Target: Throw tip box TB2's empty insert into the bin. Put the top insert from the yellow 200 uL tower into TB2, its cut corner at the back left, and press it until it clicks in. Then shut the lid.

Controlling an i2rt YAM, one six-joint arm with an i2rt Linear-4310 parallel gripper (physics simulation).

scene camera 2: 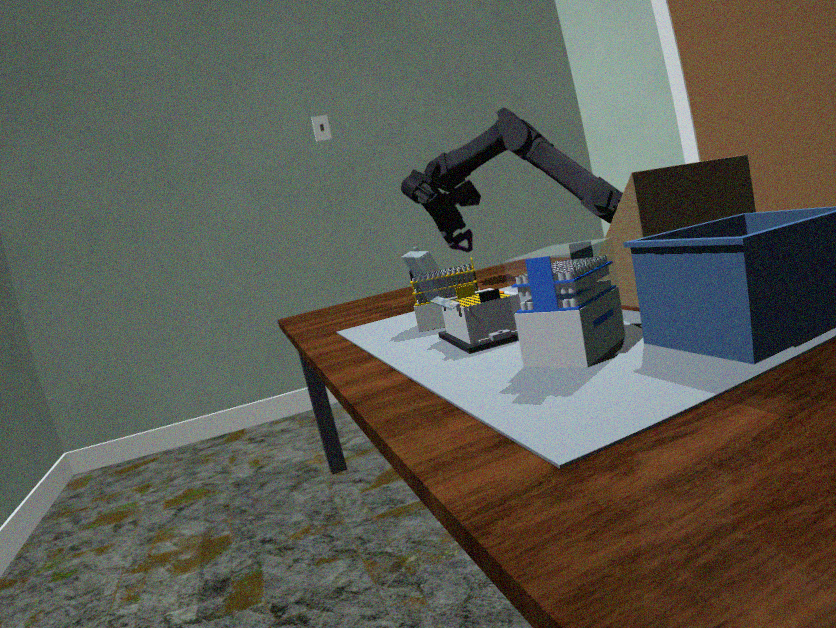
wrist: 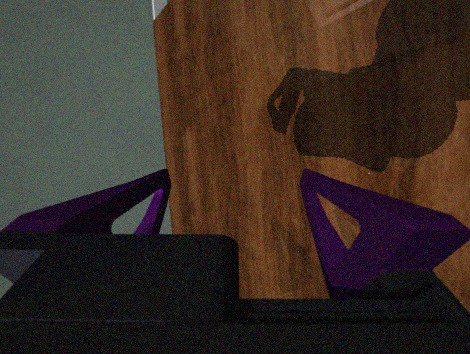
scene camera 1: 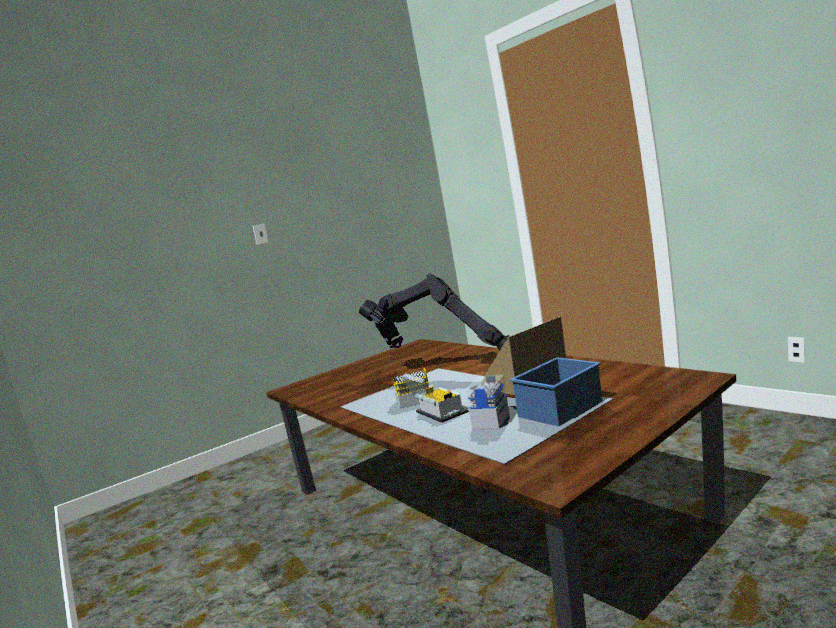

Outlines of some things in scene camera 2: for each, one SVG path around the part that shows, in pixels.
The gripper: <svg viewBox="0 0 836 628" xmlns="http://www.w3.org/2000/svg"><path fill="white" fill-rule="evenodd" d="M447 201L446 207L440 213L430 215L451 249L470 252L472 251L473 237L470 229L464 233L460 232L453 237L453 232L458 229L461 230L466 226L463 219L451 226L442 215L448 207ZM458 244L465 239L468 240L468 248Z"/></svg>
A blue-topped tip tower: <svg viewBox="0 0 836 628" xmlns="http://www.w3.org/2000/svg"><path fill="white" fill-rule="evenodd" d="M612 237L551 245L503 262L522 367L589 368L626 337Z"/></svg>
